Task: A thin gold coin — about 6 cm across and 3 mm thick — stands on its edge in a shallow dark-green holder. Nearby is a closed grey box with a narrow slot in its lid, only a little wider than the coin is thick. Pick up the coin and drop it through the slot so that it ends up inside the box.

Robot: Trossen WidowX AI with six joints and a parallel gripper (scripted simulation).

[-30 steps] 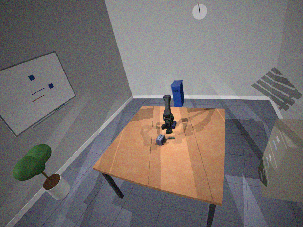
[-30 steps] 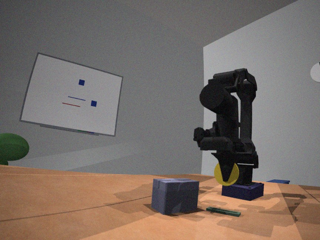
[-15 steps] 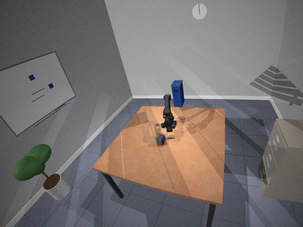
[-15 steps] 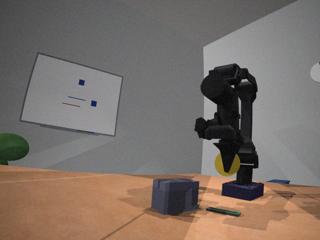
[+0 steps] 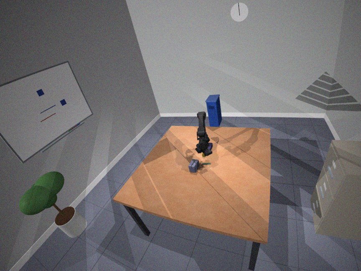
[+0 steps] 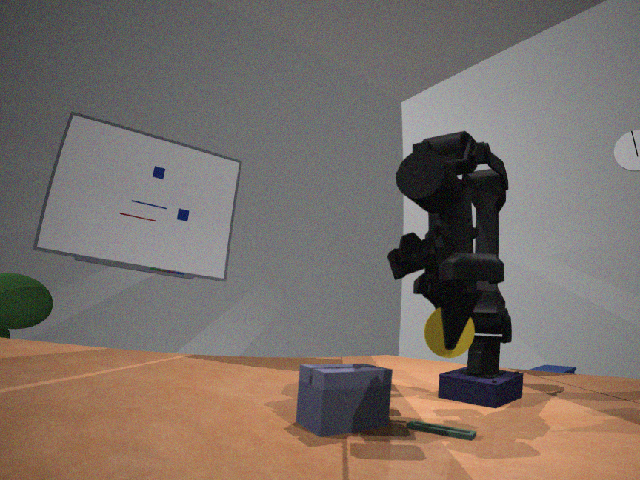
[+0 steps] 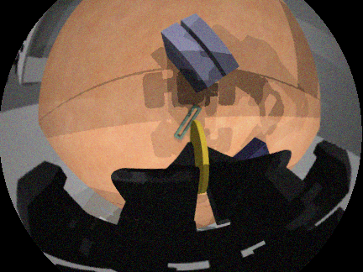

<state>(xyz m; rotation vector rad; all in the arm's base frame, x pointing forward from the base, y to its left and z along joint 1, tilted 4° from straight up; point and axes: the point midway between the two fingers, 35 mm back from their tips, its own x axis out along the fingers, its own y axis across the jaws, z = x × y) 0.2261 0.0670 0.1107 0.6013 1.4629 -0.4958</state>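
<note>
Now: the gold coin 20 mm above my gripper tip.
</note>
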